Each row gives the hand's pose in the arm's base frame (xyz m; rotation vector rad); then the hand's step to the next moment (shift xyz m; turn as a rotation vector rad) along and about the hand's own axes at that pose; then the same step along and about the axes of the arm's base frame.
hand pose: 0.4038 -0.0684 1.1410 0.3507 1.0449 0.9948
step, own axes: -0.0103 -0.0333 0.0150 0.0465 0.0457 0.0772
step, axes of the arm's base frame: 0.0284 -0.0234 -0.0090 0.0481 0.0778 0.0429
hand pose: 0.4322 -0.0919 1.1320 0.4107 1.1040 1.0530
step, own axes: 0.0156 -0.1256 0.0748 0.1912 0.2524 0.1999
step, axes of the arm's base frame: 0.1269 -0.0318 -0.0670 0.0640 0.3265 0.1718
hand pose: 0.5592 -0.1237 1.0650 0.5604 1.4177 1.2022
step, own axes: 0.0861 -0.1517 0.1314 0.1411 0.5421 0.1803
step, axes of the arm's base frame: 0.1440 0.0648 -0.1509 -0.0257 0.3819 0.4470
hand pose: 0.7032 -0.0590 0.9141 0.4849 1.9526 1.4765
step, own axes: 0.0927 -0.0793 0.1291 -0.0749 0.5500 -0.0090
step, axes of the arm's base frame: 0.0263 0.1268 -0.1216 0.0031 0.1128 0.5436
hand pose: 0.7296 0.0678 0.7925 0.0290 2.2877 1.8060
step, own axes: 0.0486 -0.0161 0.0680 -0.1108 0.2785 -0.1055
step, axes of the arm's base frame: -0.0325 0.0688 -0.0382 0.0535 -0.0509 0.3091
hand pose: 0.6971 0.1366 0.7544 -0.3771 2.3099 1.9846
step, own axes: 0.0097 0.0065 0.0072 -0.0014 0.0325 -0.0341
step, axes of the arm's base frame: -0.0116 0.0066 0.0030 -0.0026 -0.0289 0.0371
